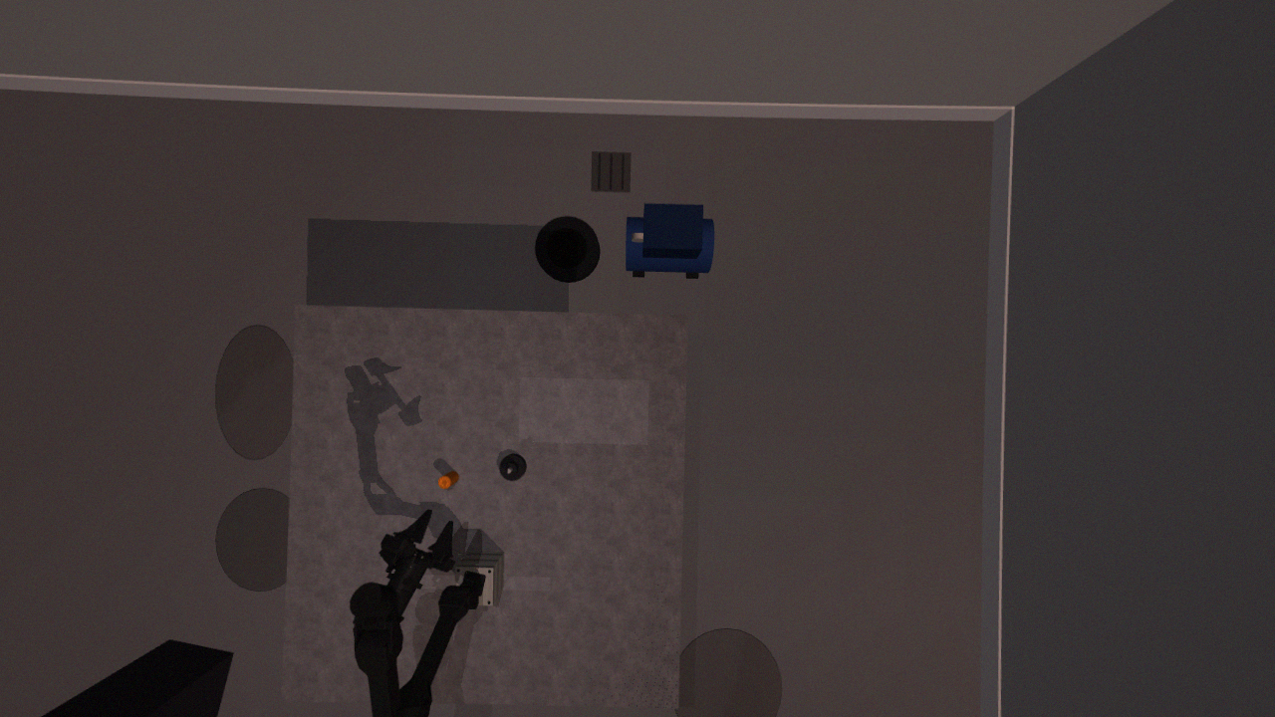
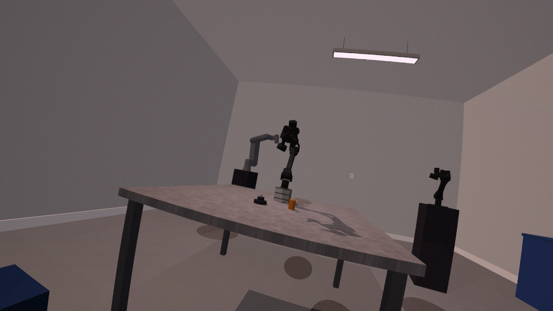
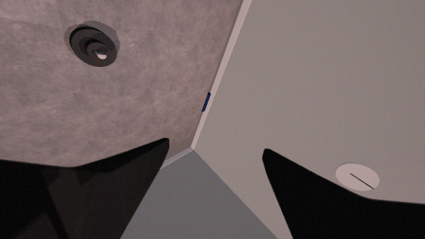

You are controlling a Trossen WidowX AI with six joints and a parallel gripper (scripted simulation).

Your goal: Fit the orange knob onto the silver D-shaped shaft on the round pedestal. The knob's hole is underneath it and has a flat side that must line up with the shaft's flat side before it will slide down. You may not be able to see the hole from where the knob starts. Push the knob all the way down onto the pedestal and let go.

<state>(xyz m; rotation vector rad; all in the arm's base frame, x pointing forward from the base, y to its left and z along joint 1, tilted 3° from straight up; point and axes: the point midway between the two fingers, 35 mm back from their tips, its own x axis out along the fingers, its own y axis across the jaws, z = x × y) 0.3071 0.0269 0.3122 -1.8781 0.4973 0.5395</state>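
The orange knob is 37 cm below my gripper tip, 14 cm to the left of it and 6 cm behind it. The rest, counted from my gripper tip: round pedestal (38 cm below, 5 cm to the right, 2 cm ahead).
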